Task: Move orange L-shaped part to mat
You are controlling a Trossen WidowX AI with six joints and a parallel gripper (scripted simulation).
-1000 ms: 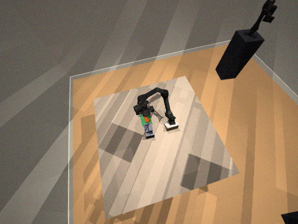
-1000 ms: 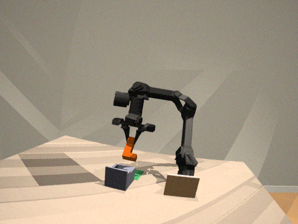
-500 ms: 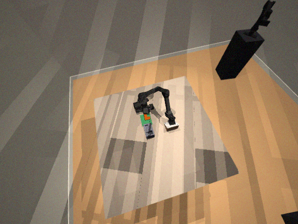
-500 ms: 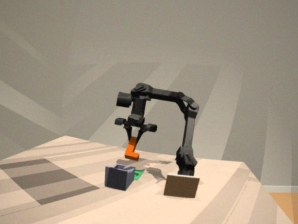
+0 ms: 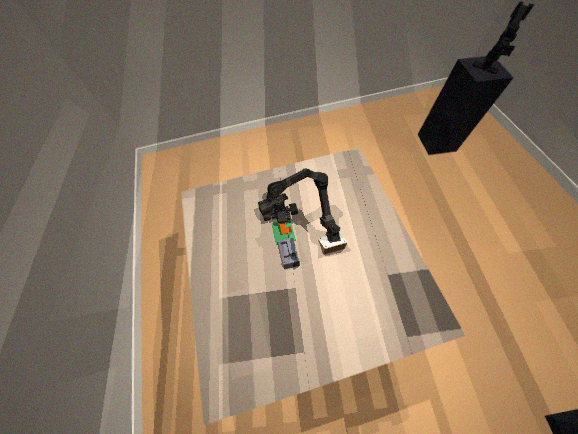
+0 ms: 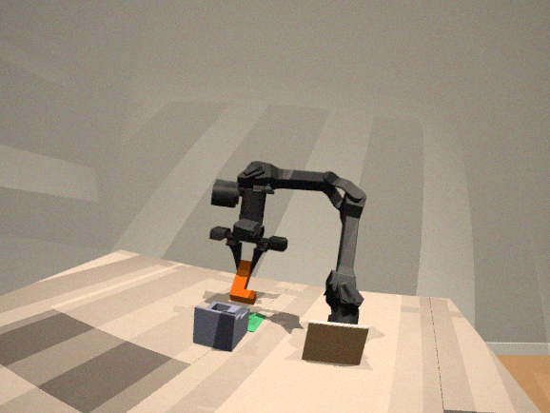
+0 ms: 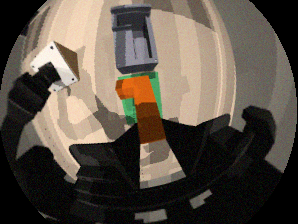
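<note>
Right now my gripper tip is 2 cm to the right of the green mat and 14 cm above it. Round my gripper tip: orange L-shaped part (2 cm behind, 3 cm to the left, 3 cm below).
</note>
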